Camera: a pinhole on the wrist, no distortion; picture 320 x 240 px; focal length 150.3 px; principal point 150.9 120.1 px. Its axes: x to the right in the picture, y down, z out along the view. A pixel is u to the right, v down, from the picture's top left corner.
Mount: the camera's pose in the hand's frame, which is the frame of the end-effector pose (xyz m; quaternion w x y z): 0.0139 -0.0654 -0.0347 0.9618 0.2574 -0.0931 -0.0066
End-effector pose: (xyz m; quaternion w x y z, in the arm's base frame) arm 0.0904 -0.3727 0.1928 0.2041 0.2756 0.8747 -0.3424
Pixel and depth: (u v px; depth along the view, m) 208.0 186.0 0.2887
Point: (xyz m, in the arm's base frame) 0.0251 -0.6233 0.0088
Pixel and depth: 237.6 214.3 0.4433
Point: 0.0087 -0.7226 -0.2320
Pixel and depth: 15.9 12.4 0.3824
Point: 0.1067 -0.8601 0.5673
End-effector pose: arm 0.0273 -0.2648 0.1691 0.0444 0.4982 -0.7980 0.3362
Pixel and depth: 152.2 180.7 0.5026
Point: 0.3120 -0.5283 -0.1760
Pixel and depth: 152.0 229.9 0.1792
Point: 0.1200 -0.3653 0.0392
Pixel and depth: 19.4 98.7 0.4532
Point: 0.5859 -0.1494 -0.0496
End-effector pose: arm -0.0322 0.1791 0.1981 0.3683 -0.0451 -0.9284 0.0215
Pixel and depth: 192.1 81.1 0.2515
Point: -0.1857 -0.0673 0.1268
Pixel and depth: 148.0 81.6 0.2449
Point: -0.1215 -0.0644 0.0900
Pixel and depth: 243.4 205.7 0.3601
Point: -0.4352 0.1137 0.0121
